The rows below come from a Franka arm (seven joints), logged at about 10 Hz.
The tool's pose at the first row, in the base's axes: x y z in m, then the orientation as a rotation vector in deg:
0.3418, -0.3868, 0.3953, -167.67, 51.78, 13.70
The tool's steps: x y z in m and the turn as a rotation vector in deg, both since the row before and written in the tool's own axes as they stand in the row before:
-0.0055, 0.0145, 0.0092, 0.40, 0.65, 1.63
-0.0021, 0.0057, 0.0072, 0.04, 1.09, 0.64
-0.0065, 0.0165, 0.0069, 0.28, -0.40, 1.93
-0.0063, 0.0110, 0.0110, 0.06, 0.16, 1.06
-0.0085, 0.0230, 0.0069, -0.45, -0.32, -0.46
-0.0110, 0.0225, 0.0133, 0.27, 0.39, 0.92
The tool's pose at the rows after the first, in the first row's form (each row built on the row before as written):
0.3279, -0.3947, 0.3869, -166.91, 54.22, 12.65
0.3220, -0.3973, 0.3800, -167.02, 55.31, 11.10
0.3063, -0.4060, 0.3737, -165.77, 58.04, 11.63
0.2934, -0.4095, 0.3635, -165.30, 59.61, 11.43
0.2715, -0.4211, 0.3574, -165.78, 58.97, 12.12
0.2474, -0.4303, 0.3456, -165.27, 60.33, 11.46

